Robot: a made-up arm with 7 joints. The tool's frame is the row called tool. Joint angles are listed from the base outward.
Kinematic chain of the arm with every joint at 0, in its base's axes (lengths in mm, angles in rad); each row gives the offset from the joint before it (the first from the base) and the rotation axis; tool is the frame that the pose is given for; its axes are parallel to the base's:
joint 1: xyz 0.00 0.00 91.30 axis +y
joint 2: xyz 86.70 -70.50 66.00 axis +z
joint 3: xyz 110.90 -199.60 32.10 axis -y
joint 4: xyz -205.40 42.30 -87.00 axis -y
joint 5: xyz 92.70 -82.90 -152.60 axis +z
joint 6: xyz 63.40 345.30 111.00 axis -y
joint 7: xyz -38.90 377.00 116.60 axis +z
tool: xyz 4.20 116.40 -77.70
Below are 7 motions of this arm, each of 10 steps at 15 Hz.
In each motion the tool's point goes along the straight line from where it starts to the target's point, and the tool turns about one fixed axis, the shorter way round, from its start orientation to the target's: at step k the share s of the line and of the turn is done. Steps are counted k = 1, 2, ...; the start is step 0. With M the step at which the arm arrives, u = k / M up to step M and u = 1 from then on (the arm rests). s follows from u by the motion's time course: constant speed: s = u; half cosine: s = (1 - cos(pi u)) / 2; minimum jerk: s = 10 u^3 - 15 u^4 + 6 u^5.
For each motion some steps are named. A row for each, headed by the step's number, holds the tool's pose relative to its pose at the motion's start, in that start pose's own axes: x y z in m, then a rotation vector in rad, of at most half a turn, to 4 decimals.
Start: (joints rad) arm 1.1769 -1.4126 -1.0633 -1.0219 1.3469 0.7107 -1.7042
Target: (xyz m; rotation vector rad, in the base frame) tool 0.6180 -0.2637 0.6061 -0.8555 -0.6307 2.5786
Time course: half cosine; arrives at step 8
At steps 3, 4, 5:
3: 0.0406 -0.1018 0.0420 0.1713 0.1176 0.1307
4: 0.0657 -0.1649 0.0680 0.2775 0.1905 0.2117
5: 0.0909 -0.2280 0.0941 0.3837 0.2634 0.2928

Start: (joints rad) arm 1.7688 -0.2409 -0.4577 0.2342 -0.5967 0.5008 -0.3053
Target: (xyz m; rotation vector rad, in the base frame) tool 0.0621 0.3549 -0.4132 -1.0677 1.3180 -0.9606
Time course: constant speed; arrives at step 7
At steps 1, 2, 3, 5, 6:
1: -0.0160 -0.0134 0.0339 0.0176 0.0332 -0.0321
2: -0.0321 -0.0267 0.0677 0.0352 0.0663 -0.0642
3: -0.0481 -0.0401 0.1016 0.0528 0.0995 -0.0962
5: -0.0802 -0.0669 0.1693 0.0881 0.1658 -0.1604
6: -0.0962 -0.0802 0.2031 0.1057 0.1989 -0.1925

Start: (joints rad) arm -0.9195 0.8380 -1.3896 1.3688 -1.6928 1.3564 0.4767
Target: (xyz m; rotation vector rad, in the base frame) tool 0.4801 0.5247 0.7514 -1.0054 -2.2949 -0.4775
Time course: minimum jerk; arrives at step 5
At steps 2, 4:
2: -0.0460 0.0269 0.0554 0.0175 -0.1526 0.0295
4: -0.1364 0.0799 0.1643 0.0519 -0.4529 0.0876

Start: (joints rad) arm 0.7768 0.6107 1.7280 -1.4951 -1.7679 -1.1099 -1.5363
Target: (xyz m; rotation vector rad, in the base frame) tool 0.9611 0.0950 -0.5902 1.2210 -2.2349 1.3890
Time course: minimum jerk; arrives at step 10
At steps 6, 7, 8, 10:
6: -0.0118 -0.1273 0.0384 -0.4469 -0.1056 -0.1558
7: -0.0145 -0.1561 0.0470 -0.5480 -0.1294 -0.1910
8: -0.0163 -0.1758 0.0529 -0.6168 -0.1457 -0.2150
10: -0.0174 -0.1866 0.0562 -0.6547 -0.1547 -0.2282

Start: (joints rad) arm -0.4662 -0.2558 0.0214 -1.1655 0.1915 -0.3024 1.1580
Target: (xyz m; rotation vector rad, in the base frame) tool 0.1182 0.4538 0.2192 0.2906 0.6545 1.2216
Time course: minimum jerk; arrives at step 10
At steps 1, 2, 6, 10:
1: 0.0003 -0.0006 0.0003 -0.0034 0.0019 -0.0006
2: 0.0020 -0.0038 0.0022 -0.0231 0.0127 -0.0041
6: 0.0230 -0.0452 0.0265 -0.2727 0.1499 -0.0481
10: 0.0337 -0.0662 0.0388 -0.3996 0.2197 -0.0704

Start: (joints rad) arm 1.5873 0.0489 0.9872 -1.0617 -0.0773 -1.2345 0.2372
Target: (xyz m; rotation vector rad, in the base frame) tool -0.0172 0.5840 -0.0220 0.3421 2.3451 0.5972
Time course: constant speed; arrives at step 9
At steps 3, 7, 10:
3: -0.0472 0.0268 -0.0737 -0.1682 -0.1359 0.0380
7: -0.1101 0.0625 -0.1719 -0.3925 -0.3171 0.0888
10: -0.1416 0.0804 -0.2210 -0.5047 -0.4077 0.1141

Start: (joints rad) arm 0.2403 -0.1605 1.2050 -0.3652 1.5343 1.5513 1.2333
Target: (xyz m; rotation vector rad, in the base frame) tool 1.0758 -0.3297 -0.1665 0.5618 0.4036 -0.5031
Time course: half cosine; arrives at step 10
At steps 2, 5, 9, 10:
2: -0.1378 -0.0065 -0.0149 -0.0279 -0.1111 0.1958
5: -0.7213 -0.0340 -0.0782 -0.1459 -0.5815 1.0254
9: -1.4074 -0.0663 -0.1526 -0.2848 -1.1345 2.0006
10: -1.4427 -0.0680 -0.1564 -0.2919 -1.1630 2.0508

